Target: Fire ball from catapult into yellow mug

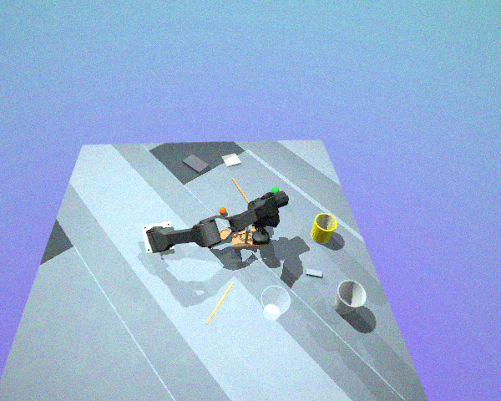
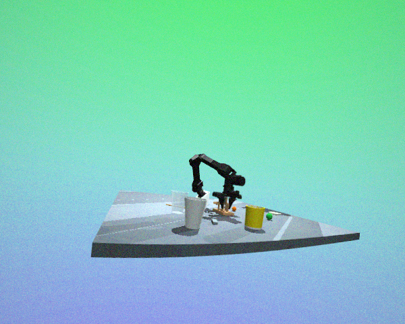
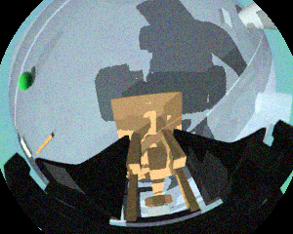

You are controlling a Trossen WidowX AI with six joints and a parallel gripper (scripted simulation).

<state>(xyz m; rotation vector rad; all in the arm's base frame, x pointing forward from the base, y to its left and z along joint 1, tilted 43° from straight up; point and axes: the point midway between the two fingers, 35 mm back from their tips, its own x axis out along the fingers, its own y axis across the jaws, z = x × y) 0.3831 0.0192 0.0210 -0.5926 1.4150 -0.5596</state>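
My gripper tip is now 150 mm to the right of the orange ball, 130 mm past it and 20 mm above it. Round my gripper tip: green ball (250 mm to the left, 130 mm ahead, 10 mm below); then small grey block (200 mm ahead, 180 mm to the right, 30 mm below); then wooden catapult (70 mm behind, 20 mm to the left, 20 mm above).
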